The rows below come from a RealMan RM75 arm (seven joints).
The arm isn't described. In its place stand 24 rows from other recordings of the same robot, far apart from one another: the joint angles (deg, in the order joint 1, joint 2, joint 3, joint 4, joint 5, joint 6, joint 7), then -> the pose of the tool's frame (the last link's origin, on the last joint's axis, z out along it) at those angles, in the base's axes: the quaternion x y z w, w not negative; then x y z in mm.
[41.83 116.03 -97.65 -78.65 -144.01 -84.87 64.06] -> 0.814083 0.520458 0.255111 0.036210 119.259 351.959 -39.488
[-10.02 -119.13 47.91 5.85 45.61 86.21 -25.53] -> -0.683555 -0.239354 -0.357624 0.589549 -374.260 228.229 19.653
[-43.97 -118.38 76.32 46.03 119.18 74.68 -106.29] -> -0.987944 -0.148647 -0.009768 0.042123 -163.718 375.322 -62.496
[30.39 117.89 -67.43 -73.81 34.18 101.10 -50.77] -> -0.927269 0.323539 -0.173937 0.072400 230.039 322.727 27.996
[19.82 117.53 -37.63 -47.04 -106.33 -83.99 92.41] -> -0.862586 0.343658 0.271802 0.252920 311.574 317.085 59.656
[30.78 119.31 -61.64 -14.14 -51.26 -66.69 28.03] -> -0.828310 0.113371 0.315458 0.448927 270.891 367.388 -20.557
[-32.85 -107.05 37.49 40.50 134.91 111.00 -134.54] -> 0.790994 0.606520 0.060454 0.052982 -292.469 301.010 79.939
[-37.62 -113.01 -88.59 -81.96 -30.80 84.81 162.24] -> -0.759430 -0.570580 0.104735 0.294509 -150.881 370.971 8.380
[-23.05 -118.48 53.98 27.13 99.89 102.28 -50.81] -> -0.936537 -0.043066 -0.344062 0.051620 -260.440 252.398 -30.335
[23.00 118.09 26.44 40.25 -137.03 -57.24 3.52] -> -0.826830 0.176027 0.400521 0.353482 184.331 281.233 -124.505
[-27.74 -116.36 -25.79 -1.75 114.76 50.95 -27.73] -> -0.697972 -0.389709 -0.222164 0.558216 -383.905 332.732 -11.582
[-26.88 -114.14 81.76 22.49 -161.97 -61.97 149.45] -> -0.748724 -0.153122 -0.375534 0.524348 -276.704 388.342 42.757
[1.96 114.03 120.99 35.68 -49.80 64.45 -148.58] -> -0.760282 0.153440 0.194956 0.600349 395.299 259.211 95.137
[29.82 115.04 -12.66 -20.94 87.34 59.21 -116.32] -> -0.695891 0.375127 0.324550 0.519310 365.166 372.527 79.485
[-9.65 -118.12 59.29 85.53 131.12 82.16 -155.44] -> -0.751871 -0.594993 -0.071331 0.274929 -287.990 297.925 85.661
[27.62 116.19 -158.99 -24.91 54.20 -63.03 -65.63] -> -0.766069 -0.342380 0.025883 0.543364 248.692 314.266 -89.416
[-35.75 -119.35 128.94 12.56 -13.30 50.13 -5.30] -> -0.888822 -0.039525 -0.184107 0.417778 -251.552 364.401 -94.432
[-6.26 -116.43 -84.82 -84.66 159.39 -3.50 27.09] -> -0.754186 -0.118657 -0.115075 0.635517 -210.937 374.952 77.082
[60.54 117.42 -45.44 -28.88 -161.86 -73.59 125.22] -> -0.919426 0.336930 -0.156720 0.128739 199.222 422.936 -31.053
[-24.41 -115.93 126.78 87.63 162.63 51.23 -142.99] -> -0.948807 0.109415 0.172535 0.240884 -136.842 299.962 -106.936
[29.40 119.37 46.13 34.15 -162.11 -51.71 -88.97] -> -0.616489 -0.599027 -0.037217 0.509630 168.371 335.143 -110.288
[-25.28 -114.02 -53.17 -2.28 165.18 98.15 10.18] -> -0.775212 0.173624 -0.318437 0.517204 -283.090 286.428 8.549
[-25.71 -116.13 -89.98 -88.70 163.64 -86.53 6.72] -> -0.804410 -0.436223 0.218549 0.338925 -213.041 341.772 28.430
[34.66 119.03 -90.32 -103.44 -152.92 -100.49 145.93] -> -0.947695 0.120430 -0.211445 0.206547 97.276 319.753 20.123
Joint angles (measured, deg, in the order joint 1, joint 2, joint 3, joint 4, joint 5, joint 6, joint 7), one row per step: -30.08, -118.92, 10.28, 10.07, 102.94, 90.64, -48.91; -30.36, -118.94, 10.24, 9.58, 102.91, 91.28, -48.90; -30.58, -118.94, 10.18, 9.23, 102.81, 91.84, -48.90; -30.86, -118.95, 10.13, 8.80, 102.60, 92.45, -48.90; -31.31, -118.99, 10.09, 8.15, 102.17, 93.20, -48.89; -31.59, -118.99, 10.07, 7.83, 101.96, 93.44, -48.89; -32.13, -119.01, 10.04, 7.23, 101.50, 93.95, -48.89; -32.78, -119.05, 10.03, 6.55, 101.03, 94.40, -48.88; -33.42, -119.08, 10.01, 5.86, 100.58, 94.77, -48.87; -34.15, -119.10, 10.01, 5.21, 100.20, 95.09, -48.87; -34.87, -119.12, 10.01, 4.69, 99.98, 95.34, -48.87; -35.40, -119.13, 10.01, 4.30, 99.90, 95.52, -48.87; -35.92, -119.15, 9.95, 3.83, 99.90, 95.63, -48.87; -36.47, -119.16, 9.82, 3.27, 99.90, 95.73, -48.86; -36.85, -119.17, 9.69, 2.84, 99.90, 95.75, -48.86; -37.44, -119.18, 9.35, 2.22, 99.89, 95.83, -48.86; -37.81, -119.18, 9.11, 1.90, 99.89, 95.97, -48.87
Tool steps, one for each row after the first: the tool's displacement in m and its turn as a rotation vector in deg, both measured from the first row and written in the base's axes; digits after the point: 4 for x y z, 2 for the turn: 0.0034, -0.0002, -0.0010, -0.19, -0.75, -0.74; 0.0061, -0.0002, -0.0013, -0.23, -1.38, -1.33; 0.0093, 0.0000, -0.0016, -0.24, -2.16, -1.98; 0.0140, 0.0006, -0.0021, -0.21, -3.31, -2.81; 0.0163, 0.0014, -0.0024, -0.19, -3.79, -3.17; 0.0209, 0.0028, -0.0028, -0.13, -4.78, -3.88; 0.0262, 0.0045, -0.0036, -0.13, -5.81, -4.64; 0.0313, 0.0062, -0.0044, -0.16, -6.79, -5.31; 0.0367, 0.0083, -0.0053, -0.26, -7.67, -6.06; 0.0419, 0.0103, -0.0062, -0.42, -8.33, -6.82; 0.0457, 0.0117, -0.0070, -0.61, -8.77, -7.40; 0.0494, 0.0129, -0.0083, -0.87, -9.24, -7.89; 0.0534, 0.0141, -0.0095, -1.13, -9.80, -8.37; 0.0561, 0.0150, -0.0105, -1.32, -10.21, -8.62; 0.0603, 0.0165, -0.0115, -1.46, -10.91, -9.02; 0.0629, 0.0175, -0.0117, -1.49, -11.35, -9.34
